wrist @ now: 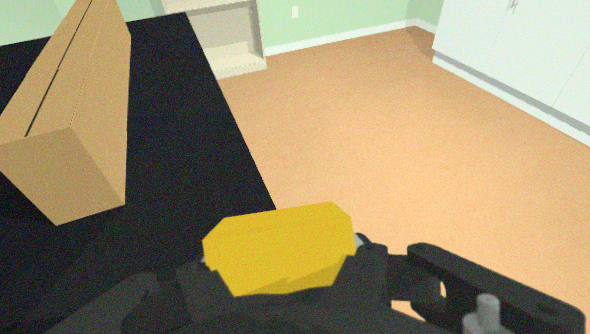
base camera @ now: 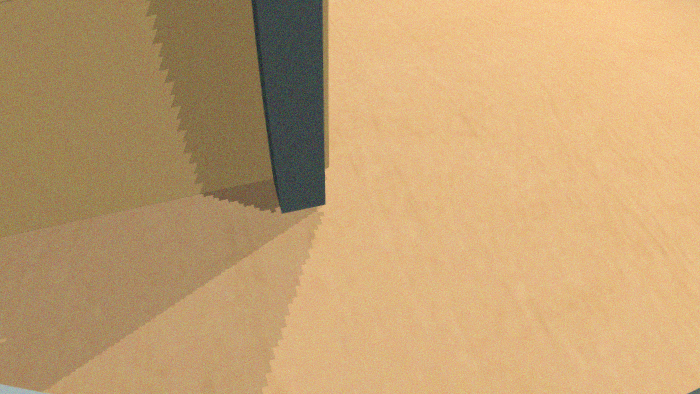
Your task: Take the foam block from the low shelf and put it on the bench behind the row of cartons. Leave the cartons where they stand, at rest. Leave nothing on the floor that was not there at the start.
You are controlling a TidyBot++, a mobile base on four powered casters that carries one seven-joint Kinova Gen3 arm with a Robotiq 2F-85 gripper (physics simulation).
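Note:
My gripper is shut on the yellow foam block at the bottom middle of the wrist view. The black bench top fills the left of that view, and the block shows in front of its right edge. The row of cartons stands on the bench at the left of the wrist view, apart from the block. The strip of bench behind the row is mostly hidden by the cartons. The gripper and the block do not show in the base camera view.
A dark bench leg stands on the floor in the base camera view, with a tan box surface beside it on the left. In the wrist view a pale shelf unit stands at the far wall and white cabinets at the right.

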